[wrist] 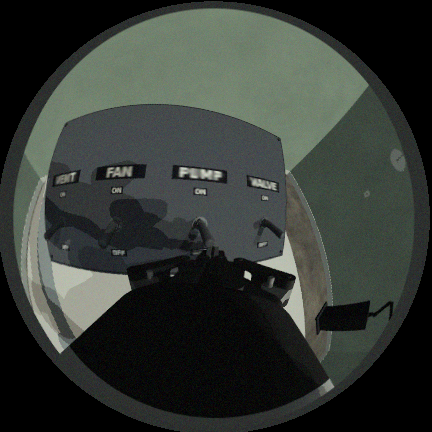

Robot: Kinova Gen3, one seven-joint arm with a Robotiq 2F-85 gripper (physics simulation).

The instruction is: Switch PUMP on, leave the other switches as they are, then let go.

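Frame: origin at the arm's base, x right, y down, z ahead, level; centimetres.
Where they show: gripper, fingertip midpoint: (212,253).
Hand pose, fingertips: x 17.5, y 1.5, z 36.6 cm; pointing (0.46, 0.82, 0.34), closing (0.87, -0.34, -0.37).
Note:
After its pixels a point has its place.
The PUMP switch (204,233) @(x 16.4, y -1.1, z 38.9 cm) is a dark lever on the grey panel (170,135) @(x 14.6, y -4.3, z 53.4 cm), under the PUMP label (199,174) @(x 18.2, y -1.5, z 47.2 cm) and its ON mark (200,191) @(x 18.0, y -0.4, z 45.0 cm). The lever slants down, away from ON. My gripper (212,253) @(x 17.5, y 1.5, z 36.6 cm) is shut and empty, with its tips at the lever's lower end in the view; I cannot tell whether they touch it. The tips partly hide the area below the lever. The FAN switch (109,235) @(x 5.5, y -0.7, z 41.1 cm) and the VALVE switch (272,228) @(x 28.0, y -0.4, z 36.9 cm) also slant down. The VENT switch at the far left is dark and hard to make out.
The FAN label (119,172) @(x 6.9, y -1.5, z 49.6 cm), VENT label (66,178) @(x -4.3, y -1.5, z 51.9 cm) and VALVE label (263,183) @(x 29.9, y -1.6, z 44.9 cm) are on the same panel. Shadows fall across its left half. A dark box-like object (344,316) with a thin bent arm is at the lower right. Green walls stand behind and at the right.

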